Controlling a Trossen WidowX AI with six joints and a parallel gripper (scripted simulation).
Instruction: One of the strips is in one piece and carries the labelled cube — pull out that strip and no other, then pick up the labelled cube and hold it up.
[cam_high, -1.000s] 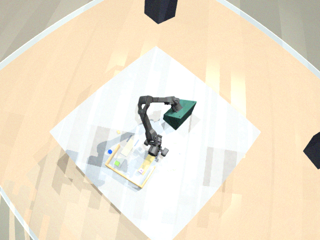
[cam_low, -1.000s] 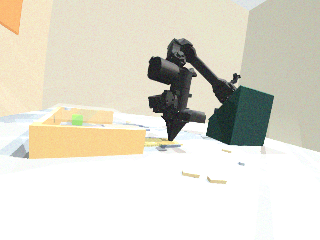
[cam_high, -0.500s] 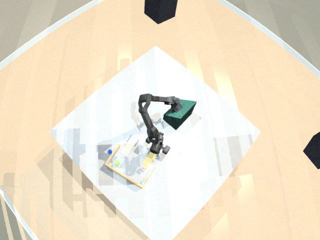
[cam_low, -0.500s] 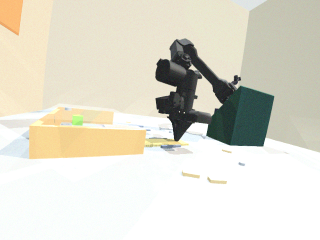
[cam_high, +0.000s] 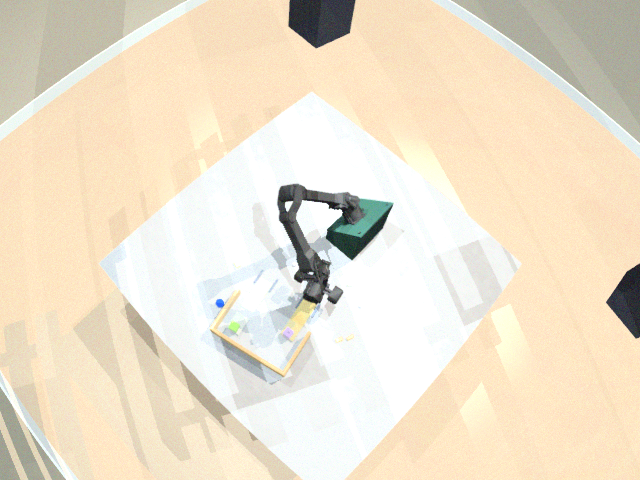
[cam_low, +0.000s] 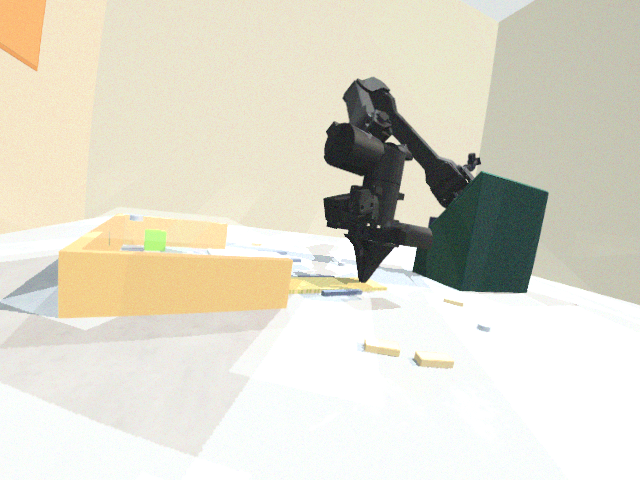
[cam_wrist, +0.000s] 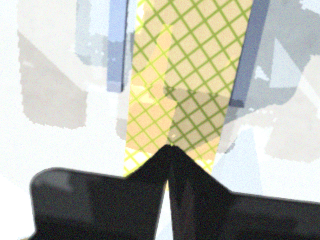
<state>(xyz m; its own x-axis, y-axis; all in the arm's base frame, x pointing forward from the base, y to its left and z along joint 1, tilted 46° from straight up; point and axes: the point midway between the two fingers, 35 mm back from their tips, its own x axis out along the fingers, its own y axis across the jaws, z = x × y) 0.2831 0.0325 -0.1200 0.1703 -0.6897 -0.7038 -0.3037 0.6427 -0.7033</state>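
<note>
Right now my gripper tip is 90 mm short of the gridded strip and 30 mm to the right of it. The rest, counted from my gripper tip: purple cube marked r (190 mm ahead, 60 mm to the left, 20 mm above).
</note>
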